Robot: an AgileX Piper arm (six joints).
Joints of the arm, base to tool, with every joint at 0 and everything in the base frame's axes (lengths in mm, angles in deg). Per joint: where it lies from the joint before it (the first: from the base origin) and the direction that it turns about. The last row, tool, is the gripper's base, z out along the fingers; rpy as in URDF.
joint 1: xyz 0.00 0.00 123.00 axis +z
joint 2: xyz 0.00 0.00 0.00 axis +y
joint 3: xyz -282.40 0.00 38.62 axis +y
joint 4: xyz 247.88 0.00 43.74 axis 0.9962 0 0.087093
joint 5: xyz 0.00 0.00 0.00 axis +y
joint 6: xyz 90.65 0.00 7.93 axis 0.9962 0 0.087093
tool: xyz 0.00 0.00 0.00 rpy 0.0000 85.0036 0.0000
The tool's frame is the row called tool.
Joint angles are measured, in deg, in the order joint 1, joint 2, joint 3, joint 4, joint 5, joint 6. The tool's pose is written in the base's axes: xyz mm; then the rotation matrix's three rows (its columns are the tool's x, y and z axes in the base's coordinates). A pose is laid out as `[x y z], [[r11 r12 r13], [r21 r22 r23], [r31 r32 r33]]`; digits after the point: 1 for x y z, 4 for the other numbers.
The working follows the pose.
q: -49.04 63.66 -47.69 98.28 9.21 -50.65
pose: [173.6 -178.0 352.0], [[0.4023 0.5138 0.7577], [0.6513 0.4211 -0.6313], [-0.6434 0.7474 -0.1653]]
Where each joint sits with the arm in this pose, in the base's axes (m; each line is computed from the numbers above, not from the rounded line before):
joint 1: 0.0000 0.0000 0.1230
joint 2: 0.0000 0.0000 0.1230
joint 3: -0.0594 0.0685 0.3932
joint 4: 0.1047 -0.1206 0.3671
joint 5: 0.1047 -0.1206 0.3671
joint 6: 0.1736 -0.1780 0.3520
the tool: 0.1736 -0.1780 0.3520

